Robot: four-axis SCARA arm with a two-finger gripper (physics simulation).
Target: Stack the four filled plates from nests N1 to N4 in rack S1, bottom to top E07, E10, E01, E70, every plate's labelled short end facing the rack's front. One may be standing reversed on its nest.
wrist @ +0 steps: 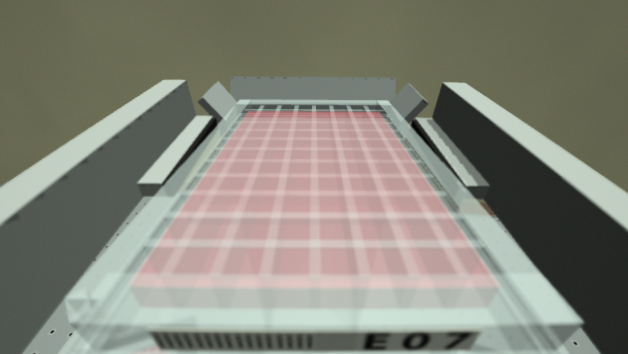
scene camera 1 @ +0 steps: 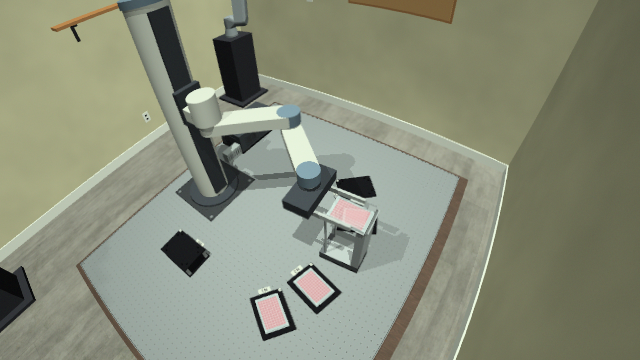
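Pixels of known places: gripper, fingertip midpoint: [wrist: 314, 105] [scene camera 1: 358, 214]; arm's base, link origin: [scene camera 1: 214, 187].
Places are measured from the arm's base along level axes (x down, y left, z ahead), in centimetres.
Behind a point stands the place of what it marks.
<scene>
My gripper [scene camera 1: 351, 215] @(x -30.7, y 4.8, z 74.0 cm) [wrist: 314, 105] @(x -30.7, y 4.8, z 74.0 cm) is shut on the plate E07 [scene camera 1: 349, 214] @(x -29.8, y 4.1, z 71.4 cm) [wrist: 314, 185] @(x -30.3, y 4.3, z 69.3 cm), a clear-rimmed plate with pink wells. It is level at the top of the rack [scene camera 1: 361, 248] @(x -21.0, y 0.5, z 78.7 cm) [wrist: 312, 89] @(x -29.9, y 5.3, z 78.5 cm), between its uprights. In the wrist view the E07 label is at the near end, and the rack's grey back panel and two angled corner guides are at the far end. Two pink plates [scene camera 1: 271, 312] @(x -3.8, y -29.6, z 63.0 cm) [scene camera 1: 314, 285] @(x -3.8, y -12.8, z 69.2 cm) lie on black nests in front of the rack. A black nest [scene camera 1: 361, 186] @(x -2.5, y 38.0, z 60.0 cm) without a visible plate is behind the gripper. Another nest behind the rack is mostly hidden.
A black block [scene camera 1: 184, 251] @(x -7.3, y -33.2, z 21.0 cm) stands on the perforated table [scene camera 1: 230, 260] @(x -1.3, y -23.0, z 35.7 cm) at the left. The arm's column [scene camera 1: 167, 95] @(x -57.1, y -5.6, z 5.0 cm) stands at the back left. A dark box behind it is partly hidden by the arm. A black pedestal [scene camera 1: 239, 67] with another arm stands beyond.
</scene>
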